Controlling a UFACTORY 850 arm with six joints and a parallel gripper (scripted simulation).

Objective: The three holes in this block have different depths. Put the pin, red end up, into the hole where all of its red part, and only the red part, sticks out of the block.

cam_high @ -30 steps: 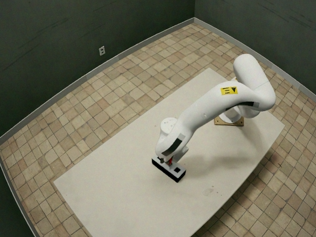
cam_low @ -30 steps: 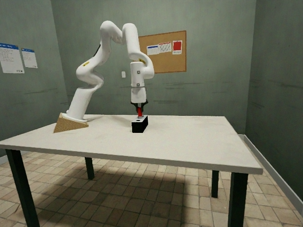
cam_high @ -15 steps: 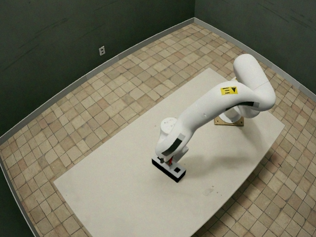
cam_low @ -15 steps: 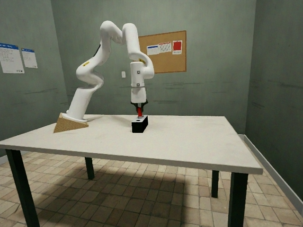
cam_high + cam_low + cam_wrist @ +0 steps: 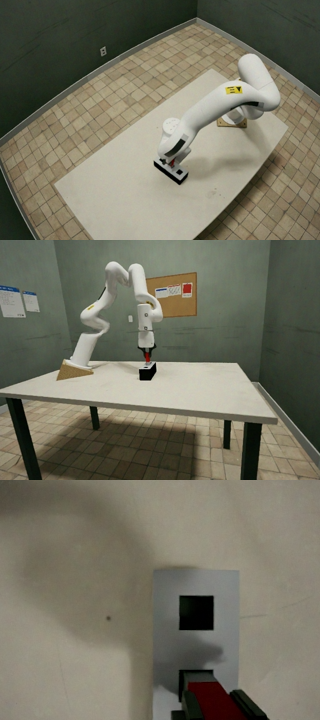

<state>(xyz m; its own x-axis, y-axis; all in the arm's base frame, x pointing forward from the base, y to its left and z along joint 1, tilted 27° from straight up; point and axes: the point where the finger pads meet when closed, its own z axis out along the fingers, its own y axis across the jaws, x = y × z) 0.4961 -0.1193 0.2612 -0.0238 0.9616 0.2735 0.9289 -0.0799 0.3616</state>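
Now: the black block 110 mm below my hand. The rest, counted from my hand: pin: 10 mm below.
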